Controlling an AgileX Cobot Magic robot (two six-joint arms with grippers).
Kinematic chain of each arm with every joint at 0, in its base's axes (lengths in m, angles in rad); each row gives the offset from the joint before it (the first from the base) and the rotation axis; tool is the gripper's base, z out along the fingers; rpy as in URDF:
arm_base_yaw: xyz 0 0 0.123 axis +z
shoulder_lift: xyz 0 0 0 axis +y
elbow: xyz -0.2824 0 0.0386 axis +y
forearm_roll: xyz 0.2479 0 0.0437 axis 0.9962 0 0.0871
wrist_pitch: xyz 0 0 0 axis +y
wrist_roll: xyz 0.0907 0 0.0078 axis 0.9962 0 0.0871
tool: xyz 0 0 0 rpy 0 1.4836 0
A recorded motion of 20 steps. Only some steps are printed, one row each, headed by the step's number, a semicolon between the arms.
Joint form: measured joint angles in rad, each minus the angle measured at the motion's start. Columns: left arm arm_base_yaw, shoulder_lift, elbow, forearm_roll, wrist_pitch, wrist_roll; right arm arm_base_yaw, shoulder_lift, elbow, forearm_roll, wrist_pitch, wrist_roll.
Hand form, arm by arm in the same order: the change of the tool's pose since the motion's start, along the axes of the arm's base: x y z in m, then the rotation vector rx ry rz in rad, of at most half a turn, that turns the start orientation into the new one. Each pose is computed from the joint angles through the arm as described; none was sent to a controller.
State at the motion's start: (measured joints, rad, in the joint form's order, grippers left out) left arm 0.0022 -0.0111 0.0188 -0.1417 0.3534 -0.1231; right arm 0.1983 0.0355 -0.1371 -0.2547 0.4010 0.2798
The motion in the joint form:
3: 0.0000 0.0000 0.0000 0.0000 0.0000 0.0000; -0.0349 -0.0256 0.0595 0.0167 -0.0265 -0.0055
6: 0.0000 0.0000 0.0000 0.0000 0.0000 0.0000; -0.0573 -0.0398 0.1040 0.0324 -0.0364 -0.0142
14: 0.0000 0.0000 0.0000 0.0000 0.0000 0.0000; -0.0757 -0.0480 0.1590 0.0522 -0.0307 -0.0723
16: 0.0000 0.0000 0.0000 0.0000 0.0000 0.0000; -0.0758 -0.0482 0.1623 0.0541 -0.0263 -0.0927
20: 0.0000 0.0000 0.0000 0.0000 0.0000 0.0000; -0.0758 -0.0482 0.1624 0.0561 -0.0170 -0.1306
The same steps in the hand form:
3: 0.0000 0.0000 0.0000 0.0000 0.0000 0.0000; 0.0008 -0.0005 -0.0163 0.0083 0.0104 -0.0246
6: 0.0000 0.0000 0.0000 0.0000 0.0000 0.0000; 0.0014 -0.0009 -0.0297 0.0115 0.0325 -0.0407
14: 0.0000 0.0000 0.0000 0.0000 0.0000 0.0000; 0.0021 -0.0012 -0.0483 -0.0328 0.0831 -0.0445
16: 0.0000 0.0000 0.0000 0.0000 0.0000 0.0000; 0.0020 -0.0013 -0.0498 -0.0517 0.0893 -0.0402
20: 0.0000 0.0000 0.0000 0.0000 0.0000 0.0000; 0.0017 -0.0014 -0.0506 -0.0874 0.0961 -0.0321

